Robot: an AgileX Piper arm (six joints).
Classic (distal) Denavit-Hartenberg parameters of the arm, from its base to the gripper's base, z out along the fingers. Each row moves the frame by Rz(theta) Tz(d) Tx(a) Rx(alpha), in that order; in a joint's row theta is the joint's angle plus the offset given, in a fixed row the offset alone. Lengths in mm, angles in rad.
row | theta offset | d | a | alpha
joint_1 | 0 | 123 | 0 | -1.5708
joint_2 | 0.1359 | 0 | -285.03 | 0
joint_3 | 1.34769 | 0 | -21.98 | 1.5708
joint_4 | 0 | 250.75 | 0 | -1.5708
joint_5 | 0 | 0 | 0 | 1.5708
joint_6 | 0 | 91 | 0 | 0
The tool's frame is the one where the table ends.
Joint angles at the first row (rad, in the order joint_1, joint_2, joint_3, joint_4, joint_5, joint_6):
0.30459 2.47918 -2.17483 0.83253 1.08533 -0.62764
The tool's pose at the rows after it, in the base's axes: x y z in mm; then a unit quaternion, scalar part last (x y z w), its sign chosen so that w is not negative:
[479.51 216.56 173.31 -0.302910 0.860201 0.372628 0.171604]
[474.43 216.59 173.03 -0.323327 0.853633 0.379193 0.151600]
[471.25 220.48 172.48 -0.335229 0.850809 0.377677 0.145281]
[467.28 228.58 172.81 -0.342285 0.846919 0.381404 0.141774]
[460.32 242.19 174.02 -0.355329 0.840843 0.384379 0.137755]
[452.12 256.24 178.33 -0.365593 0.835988 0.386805 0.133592]
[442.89 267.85 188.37 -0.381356 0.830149 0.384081 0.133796]
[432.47 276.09 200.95 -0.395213 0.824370 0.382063 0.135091]
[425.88 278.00 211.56 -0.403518 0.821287 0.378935 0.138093]
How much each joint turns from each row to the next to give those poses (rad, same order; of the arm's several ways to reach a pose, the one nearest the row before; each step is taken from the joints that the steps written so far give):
0.00001 -0.00002 0.00003 0.03463 0.04557 -0.04329
-0.00001 0.00001 -0.00002 0.00007 0.05597 -0.02198
0.00926 0.00002 -0.00004 -0.00814 0.01308 -0.00861
0.01663 0.00001 -0.00002 0.00538 0.00237 -0.00166
0.02909 -0.00201 0.00000 0.00268 0.00001 -0.00246
0.03123 -0.00846 0.00006 -0.00060 -0.00003 0.01014
0.02897 -0.02244 0.00264 -0.01230 0.00340 0.00624
0.02405 -0.03591 0.01906 -0.00912 0.00232 0.00224
0.00996 -0.03225 0.01883 -0.00913 0.00212 0.00002

